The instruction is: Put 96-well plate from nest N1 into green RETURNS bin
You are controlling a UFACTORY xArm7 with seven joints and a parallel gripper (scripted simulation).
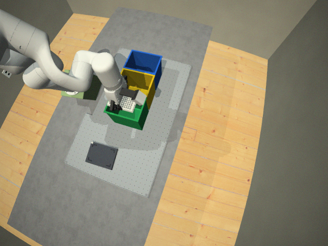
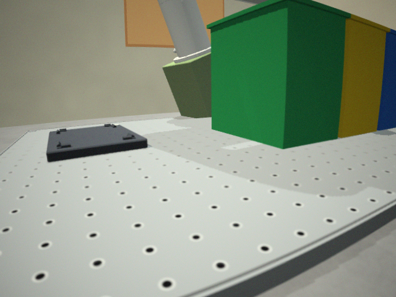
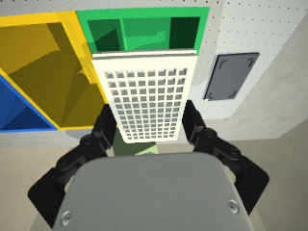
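Right now the green bin is 150 mm below my hand. From my hand the other things lie so: yellow bin 10 mm ahead, 130 mm to the left, 150 mm below; white 96-well plate 10 mm below; blue bin 30 mm ahead, 260 mm to the left, 150 mm below.
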